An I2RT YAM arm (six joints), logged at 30 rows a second.
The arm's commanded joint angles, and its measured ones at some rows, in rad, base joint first. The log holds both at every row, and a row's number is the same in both.
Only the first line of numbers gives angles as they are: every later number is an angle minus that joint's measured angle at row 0.
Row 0, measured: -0.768 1.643 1.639 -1.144 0.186 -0.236
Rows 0 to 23, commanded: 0.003 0.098 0.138 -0.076 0.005 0.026; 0.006 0.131 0.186 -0.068 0.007 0.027; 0.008 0.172 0.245 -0.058 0.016 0.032; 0.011 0.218 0.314 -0.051 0.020 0.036; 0.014 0.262 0.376 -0.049 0.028 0.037; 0.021 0.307 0.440 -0.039 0.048 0.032; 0.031 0.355 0.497 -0.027 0.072 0.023; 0.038 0.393 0.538 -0.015 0.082 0.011; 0.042 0.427 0.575 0.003 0.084 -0.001; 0.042 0.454 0.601 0.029 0.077 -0.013; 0.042 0.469 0.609 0.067 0.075 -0.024; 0.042 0.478 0.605 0.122 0.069 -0.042; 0.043 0.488 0.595 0.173 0.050 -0.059; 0.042 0.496 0.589 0.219 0.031 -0.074; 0.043 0.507 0.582 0.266 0.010 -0.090; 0.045 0.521 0.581 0.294 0.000 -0.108; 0.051 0.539 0.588 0.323 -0.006 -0.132; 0.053 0.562 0.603 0.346 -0.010 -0.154; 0.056 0.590 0.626 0.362 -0.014 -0.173; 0.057 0.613 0.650 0.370 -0.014 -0.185; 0.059 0.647 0.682 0.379 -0.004 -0.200; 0.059 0.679 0.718 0.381 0.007 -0.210; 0.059 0.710 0.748 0.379 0.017 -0.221; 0.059 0.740 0.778 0.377 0.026 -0.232
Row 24, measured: 0.055 0.682 0.709 0.314 0.020 -0.177
